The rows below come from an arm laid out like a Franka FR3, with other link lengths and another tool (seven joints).
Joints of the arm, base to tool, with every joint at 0 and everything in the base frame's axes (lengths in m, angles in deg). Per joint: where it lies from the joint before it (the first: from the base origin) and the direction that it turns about. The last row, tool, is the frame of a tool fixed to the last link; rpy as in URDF.
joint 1: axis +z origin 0 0 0.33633
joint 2: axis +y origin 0 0 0
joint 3: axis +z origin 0 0 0.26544
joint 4: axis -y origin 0.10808 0 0
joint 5: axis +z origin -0.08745 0 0.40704
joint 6: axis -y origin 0 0 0
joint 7: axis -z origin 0.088 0 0
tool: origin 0.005 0.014 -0.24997 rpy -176.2 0 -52.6
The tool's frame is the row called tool.
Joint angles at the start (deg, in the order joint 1, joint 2, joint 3, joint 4, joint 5, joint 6, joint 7):
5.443, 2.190, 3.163, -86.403, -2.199, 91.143, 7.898
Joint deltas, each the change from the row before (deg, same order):
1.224, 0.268, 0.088, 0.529, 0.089, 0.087, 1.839
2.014, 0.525, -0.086, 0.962, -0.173, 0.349, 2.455
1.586, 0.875, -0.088, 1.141, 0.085, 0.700, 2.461
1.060, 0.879, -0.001, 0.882, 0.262, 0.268, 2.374
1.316, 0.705, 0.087, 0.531, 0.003, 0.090, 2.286
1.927, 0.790, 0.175, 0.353, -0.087, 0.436, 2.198
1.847, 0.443, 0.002, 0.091, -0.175, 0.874, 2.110
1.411, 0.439, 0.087, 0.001, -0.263, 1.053, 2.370
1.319, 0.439, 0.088, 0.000, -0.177, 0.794, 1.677
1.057, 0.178, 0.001, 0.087, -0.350, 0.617, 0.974
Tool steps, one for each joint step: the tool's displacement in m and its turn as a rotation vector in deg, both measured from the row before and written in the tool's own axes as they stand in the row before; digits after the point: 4 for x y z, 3 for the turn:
-0.0114, -0.0095, -0.0018, 0.428, 0.076, 0.539
-0.0154, -0.0143, -0.0030, 0.749, 0.449, 0.518
-0.0118, -0.0144, -0.0011, 1.028, 0.264, 0.972
-0.0097, -0.0097, 0.0019, 0.430, -0.167, 1.352
-0.0136, -0.0081, 0.0033, 0.016, -0.113, 0.900
-0.0211, -0.0105, 0.0052, 0.104, -0.122, 0.104
-0.0183, -0.0098, 0.0029, 0.564, 0.149, 0.241
-0.0144, -0.0087, 0.0034, 0.634, 0.276, 0.833
-0.0145, -0.0067, 0.0037, 0.404, 0.078, 0.247
-0.0102, -0.0050, 0.0002, 0.528, 0.296, -0.135

